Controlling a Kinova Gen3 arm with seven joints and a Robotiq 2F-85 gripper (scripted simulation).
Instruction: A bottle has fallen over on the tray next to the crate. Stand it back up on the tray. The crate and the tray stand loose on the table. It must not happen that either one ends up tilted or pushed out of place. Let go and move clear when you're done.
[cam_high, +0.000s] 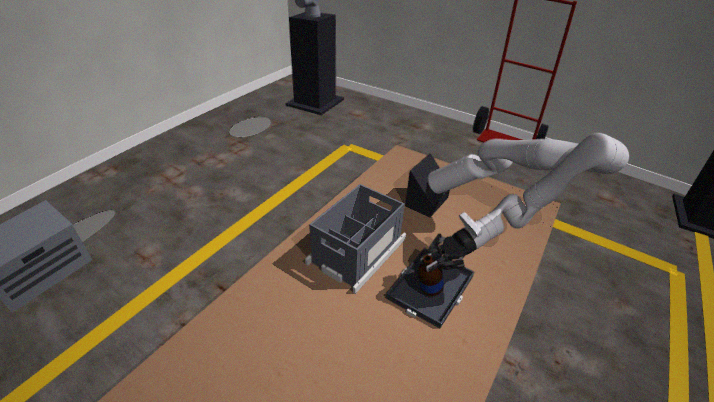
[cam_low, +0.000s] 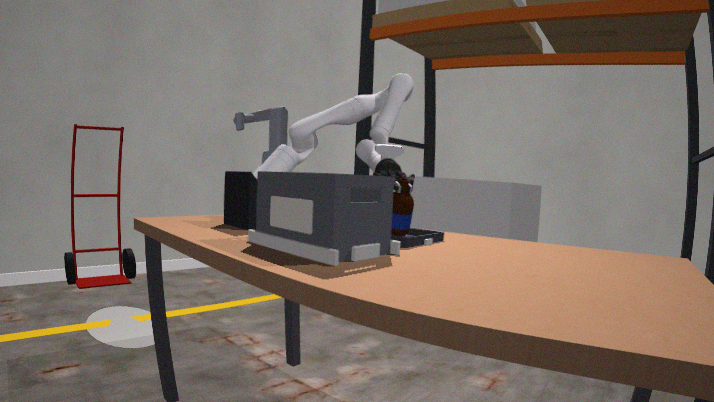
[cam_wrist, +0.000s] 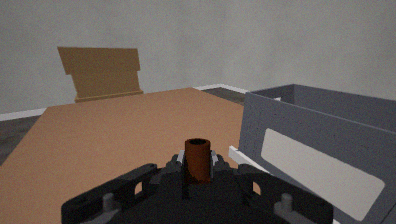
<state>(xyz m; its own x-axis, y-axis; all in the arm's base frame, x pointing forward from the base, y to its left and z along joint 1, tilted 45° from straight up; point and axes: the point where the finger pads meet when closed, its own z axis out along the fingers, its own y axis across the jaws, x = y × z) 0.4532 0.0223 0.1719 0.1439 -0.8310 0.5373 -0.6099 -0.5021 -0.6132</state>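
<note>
The brown bottle is 50 mm below my hand, 10 mm to the left of it and 10 mm behind it. Round my hand: grey crate: 270 mm to the right, 60 mm below, 60 mm behind; then dark tray: 140 mm below, 40 mm behind, 20 mm to the left.
</note>
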